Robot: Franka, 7 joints.
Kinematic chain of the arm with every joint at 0, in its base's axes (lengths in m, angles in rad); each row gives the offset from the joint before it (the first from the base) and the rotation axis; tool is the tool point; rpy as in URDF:
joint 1: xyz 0 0 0.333 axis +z
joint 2: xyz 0 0 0 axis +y
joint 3: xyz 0 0 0.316 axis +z
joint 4: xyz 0.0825 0 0 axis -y
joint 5: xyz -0.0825 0 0.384 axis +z
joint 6: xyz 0 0 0 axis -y
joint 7: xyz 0.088 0 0 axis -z
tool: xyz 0 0 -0.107 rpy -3.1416 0 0
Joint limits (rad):
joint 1: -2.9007..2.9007
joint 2: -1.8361..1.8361
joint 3: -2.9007..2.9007
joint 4: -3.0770..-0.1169
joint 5: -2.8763..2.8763
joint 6: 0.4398..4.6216
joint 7: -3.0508..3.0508
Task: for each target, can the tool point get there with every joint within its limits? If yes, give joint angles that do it. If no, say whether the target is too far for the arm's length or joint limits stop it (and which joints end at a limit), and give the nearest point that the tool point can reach.
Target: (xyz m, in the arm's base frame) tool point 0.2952 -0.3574 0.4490
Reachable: yes | joints -2.3605 -0.7237 1.1164 -2.5217 2.2051 1.2191 -0.8779
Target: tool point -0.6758 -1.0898 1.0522
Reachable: no: too far | nearest point -0.3943 -0.6359 0.7527 | short by 0.612 m
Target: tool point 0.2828 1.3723 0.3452
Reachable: no: too far | nearest point 0.1731 0.8402 0.3405 | short by 0.543 m
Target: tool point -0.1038 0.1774 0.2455
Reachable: yes | joints 0.2060 -0.2179 2.3541 -2.7814 -0.6122 1.0170 -1.4036
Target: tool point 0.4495 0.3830 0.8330
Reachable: yes | joints -1.9658 -0.7862 1.4189 -0.3530 0.4921 1.3511 2.5586
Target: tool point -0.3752 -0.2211 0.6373
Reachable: yes | joints -0.0080 0.1527 -2.4289 -1.7299 -0.8277 0.8895 1.7293
